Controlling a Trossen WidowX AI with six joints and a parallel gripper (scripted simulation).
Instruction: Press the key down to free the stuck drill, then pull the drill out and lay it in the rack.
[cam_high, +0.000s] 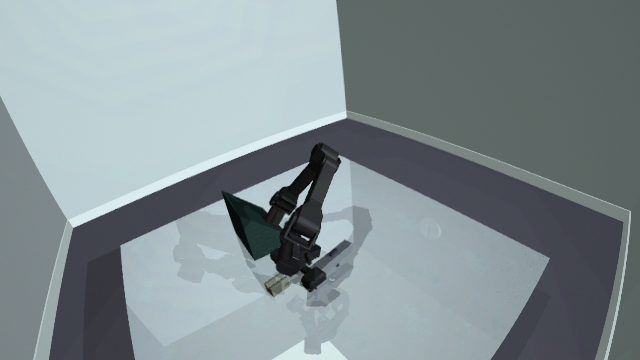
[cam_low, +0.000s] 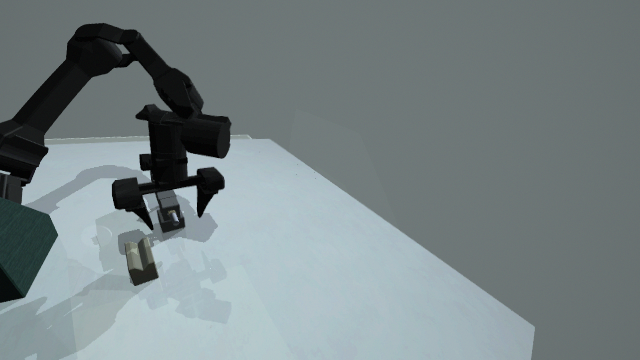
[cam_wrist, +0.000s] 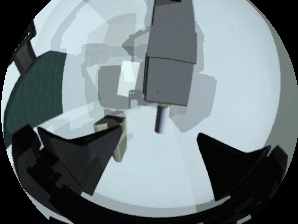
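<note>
My gripper tip is now 20 mm past the drill and 60 mm to the right of it. Round my gripper tip: rack 60 mm behind, 60 mm to the right, 30 mm below; then key 40 mm behind, 150 mm to the left.
</note>
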